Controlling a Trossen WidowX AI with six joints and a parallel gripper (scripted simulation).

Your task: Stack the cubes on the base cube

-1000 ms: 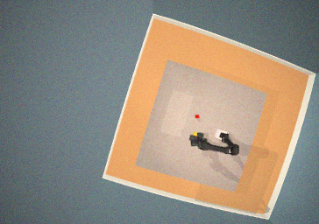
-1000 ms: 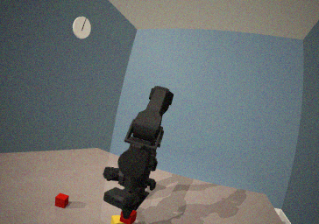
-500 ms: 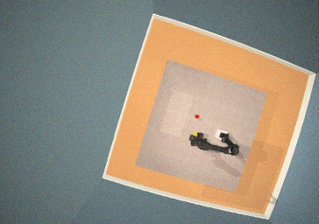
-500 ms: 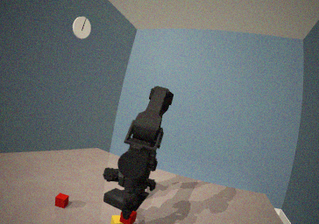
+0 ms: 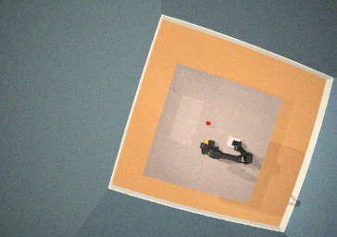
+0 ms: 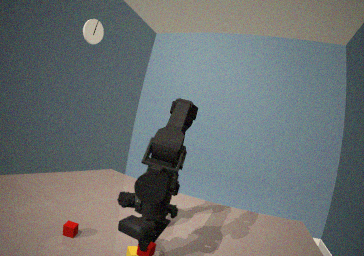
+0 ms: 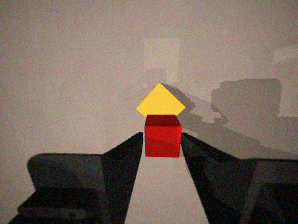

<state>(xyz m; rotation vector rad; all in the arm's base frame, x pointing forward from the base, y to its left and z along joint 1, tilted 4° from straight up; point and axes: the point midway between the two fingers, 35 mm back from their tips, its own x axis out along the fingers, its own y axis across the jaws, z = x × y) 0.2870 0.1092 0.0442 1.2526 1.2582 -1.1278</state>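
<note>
Right now my gripper tip is 20 mm to the left of the yellow base cube and 40 mm above it.
</note>
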